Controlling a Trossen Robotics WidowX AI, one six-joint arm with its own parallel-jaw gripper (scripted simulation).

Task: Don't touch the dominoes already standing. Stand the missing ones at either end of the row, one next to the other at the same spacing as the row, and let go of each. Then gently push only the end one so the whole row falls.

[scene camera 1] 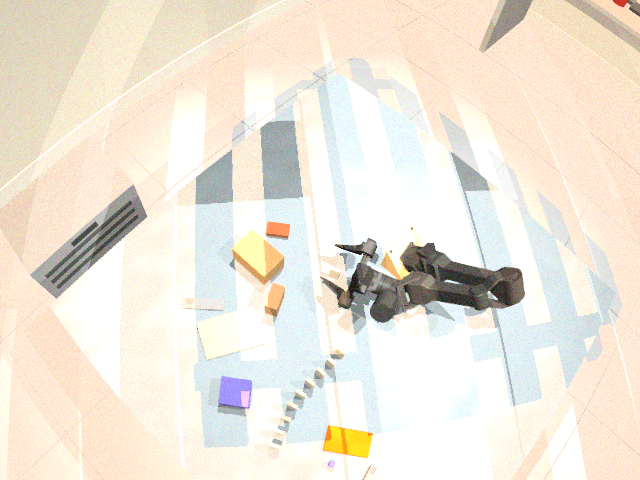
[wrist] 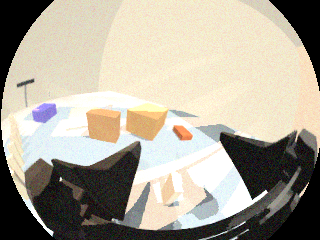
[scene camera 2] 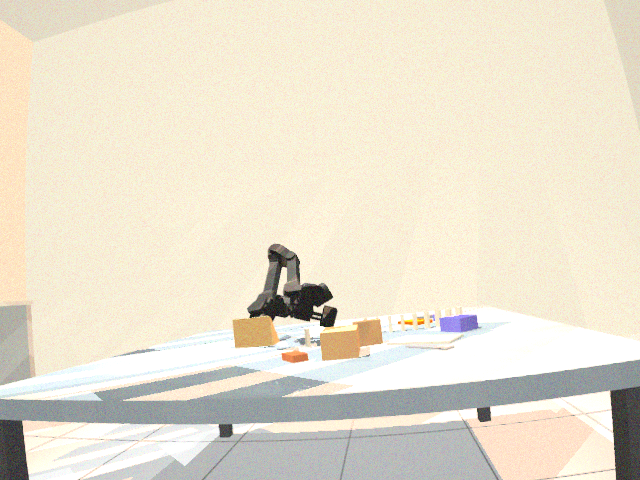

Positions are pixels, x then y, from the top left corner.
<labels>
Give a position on a sheet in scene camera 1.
232, 332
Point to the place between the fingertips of the gripper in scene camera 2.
307, 315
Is the gripper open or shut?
Open.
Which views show the tan box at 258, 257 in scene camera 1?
Scene camera 1, the wrist view and scene camera 2: all of them.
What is the gripper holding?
Nothing.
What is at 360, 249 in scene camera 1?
The gripper.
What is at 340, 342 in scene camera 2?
A tan box.
</labels>
